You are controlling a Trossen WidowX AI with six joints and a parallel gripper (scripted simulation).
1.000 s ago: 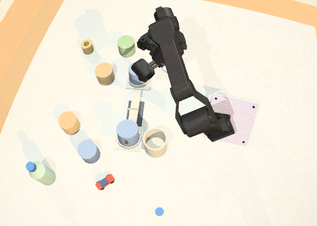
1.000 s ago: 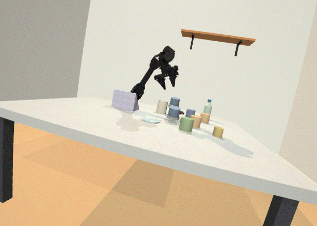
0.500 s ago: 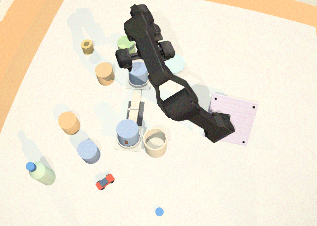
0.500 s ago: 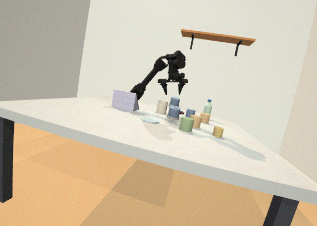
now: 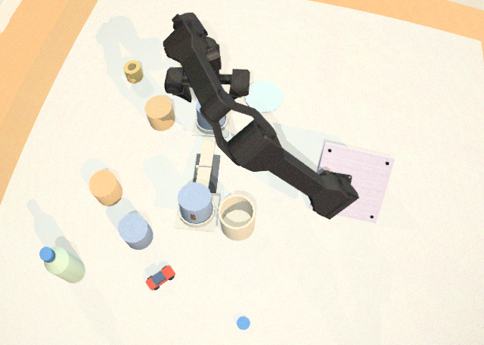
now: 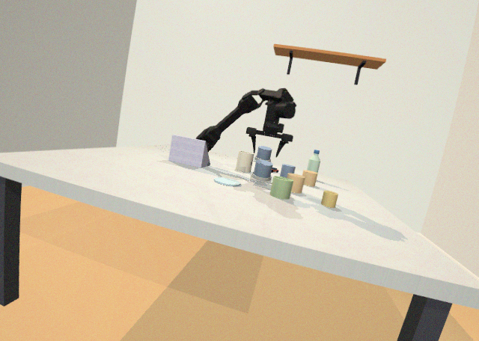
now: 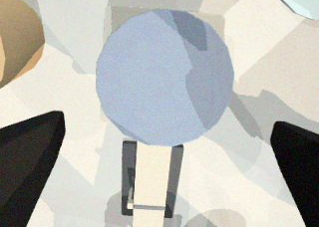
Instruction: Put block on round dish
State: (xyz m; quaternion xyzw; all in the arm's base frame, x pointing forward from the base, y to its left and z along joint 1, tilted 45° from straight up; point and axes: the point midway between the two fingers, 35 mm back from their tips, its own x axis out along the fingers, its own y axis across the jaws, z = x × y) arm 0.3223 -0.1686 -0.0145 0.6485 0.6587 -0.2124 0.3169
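The pale green block is 80 mm below my gripper tip. Also, from my gripper tip: balance 10 mm behind, 130 mm to the left, 80 mm below; round pale dish 110 mm behind, 120 mm to the right, 120 mm below; green cylinder 90 mm ahead, 130 mm to the right, 80 mm below.
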